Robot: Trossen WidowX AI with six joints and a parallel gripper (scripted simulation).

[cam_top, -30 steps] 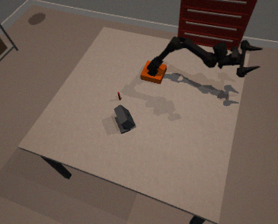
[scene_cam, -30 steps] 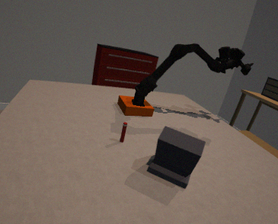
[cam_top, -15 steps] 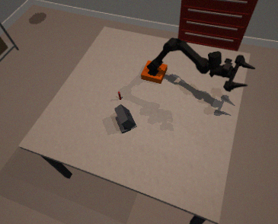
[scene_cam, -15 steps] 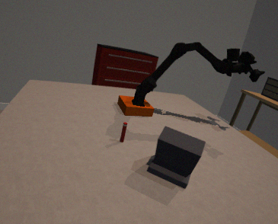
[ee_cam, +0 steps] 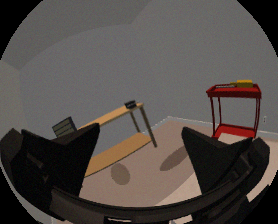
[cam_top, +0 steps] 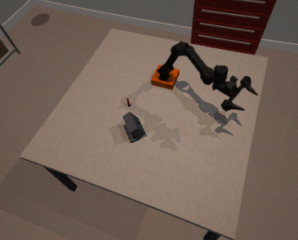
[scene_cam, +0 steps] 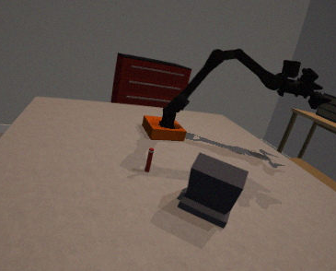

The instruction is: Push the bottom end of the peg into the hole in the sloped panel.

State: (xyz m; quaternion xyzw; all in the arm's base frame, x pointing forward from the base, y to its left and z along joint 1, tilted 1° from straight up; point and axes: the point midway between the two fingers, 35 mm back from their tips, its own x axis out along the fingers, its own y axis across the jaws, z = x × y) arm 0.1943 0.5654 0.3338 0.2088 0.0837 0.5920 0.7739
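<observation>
My gripper tip is now 550 mm to the left of the panel, 300 mm above it and 250 mm short of it. Also, from my gripper tip: red peg 700 mm to the right, 320 mm below, 100 mm ahead.
</observation>
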